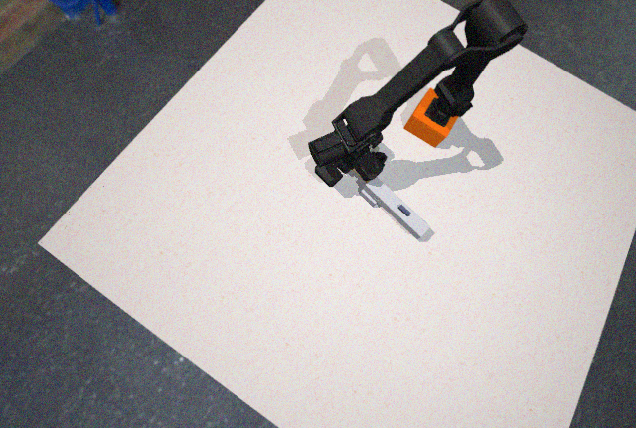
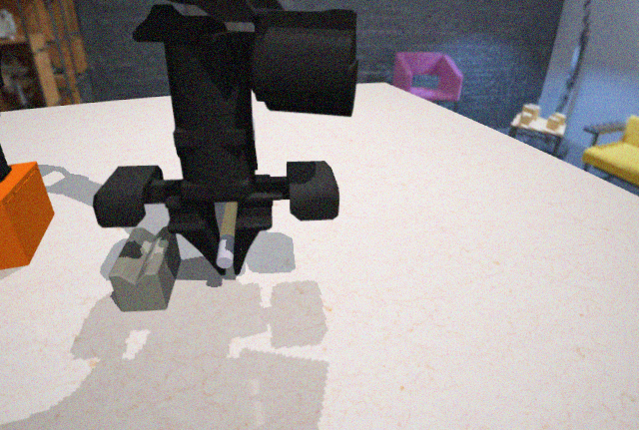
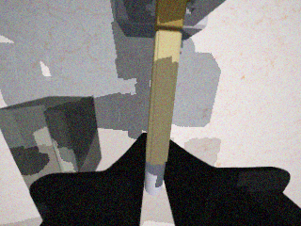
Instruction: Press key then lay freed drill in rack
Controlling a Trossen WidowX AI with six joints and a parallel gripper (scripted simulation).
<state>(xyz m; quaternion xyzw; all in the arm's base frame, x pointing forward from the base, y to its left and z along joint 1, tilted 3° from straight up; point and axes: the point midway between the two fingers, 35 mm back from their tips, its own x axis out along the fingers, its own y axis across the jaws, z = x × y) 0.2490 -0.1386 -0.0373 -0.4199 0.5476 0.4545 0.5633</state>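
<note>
The drill lies 40 mm to the left of my gripper tip, 40 mm above it and 10 mm ahead of it. Round my gripper tip: grey v-notched rack 70 mm behind, 20 mm to the left, 10 mm above; dark key 190 mm to the left, 50 mm ahead, 40 mm above.
</note>
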